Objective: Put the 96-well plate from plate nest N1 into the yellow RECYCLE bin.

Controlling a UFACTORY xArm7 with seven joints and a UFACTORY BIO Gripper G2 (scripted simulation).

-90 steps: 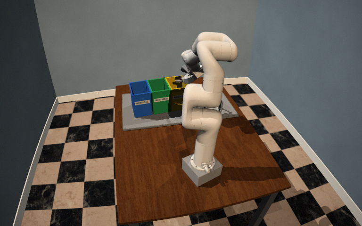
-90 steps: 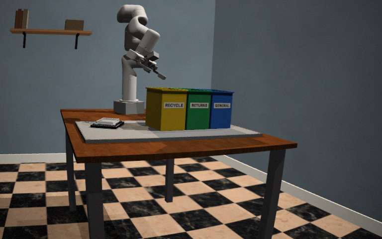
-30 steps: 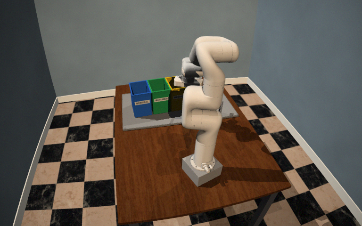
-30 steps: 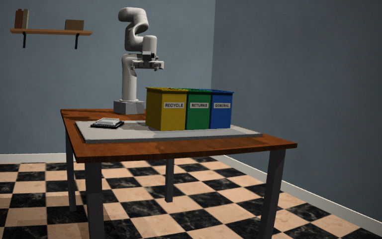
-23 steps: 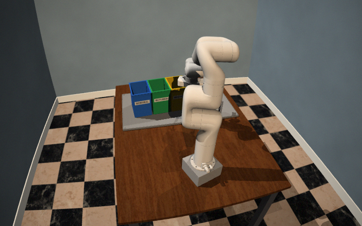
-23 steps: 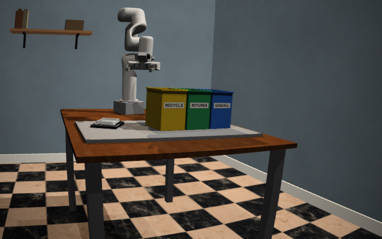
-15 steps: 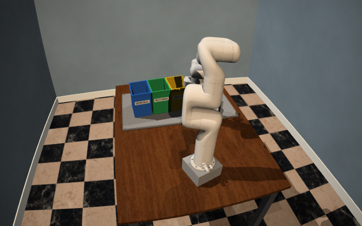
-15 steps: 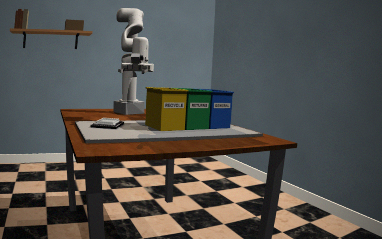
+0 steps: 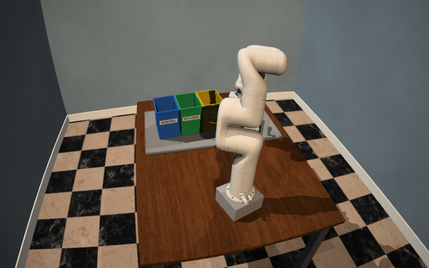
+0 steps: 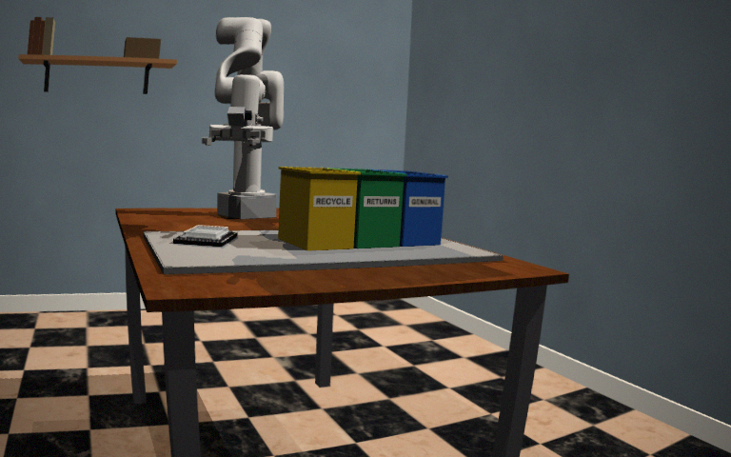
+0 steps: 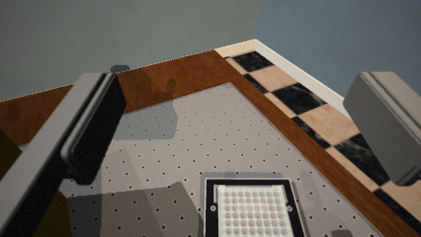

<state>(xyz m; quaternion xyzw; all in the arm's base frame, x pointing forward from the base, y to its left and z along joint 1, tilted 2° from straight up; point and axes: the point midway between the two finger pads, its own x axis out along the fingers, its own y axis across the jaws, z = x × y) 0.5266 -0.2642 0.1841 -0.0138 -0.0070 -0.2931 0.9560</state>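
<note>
Now: hand 22 cm above the 96-well plate and 5 cm to the left of it. The rest, counted from my hand: black plate nest: 23 cm below, 5 cm to the right; then yellow recycle bin: 19 cm to the left, 15 cm below, 11 cm ahead; then green returns bin: 32 cm to the left, 15 cm below, 12 cm ahead.
</note>
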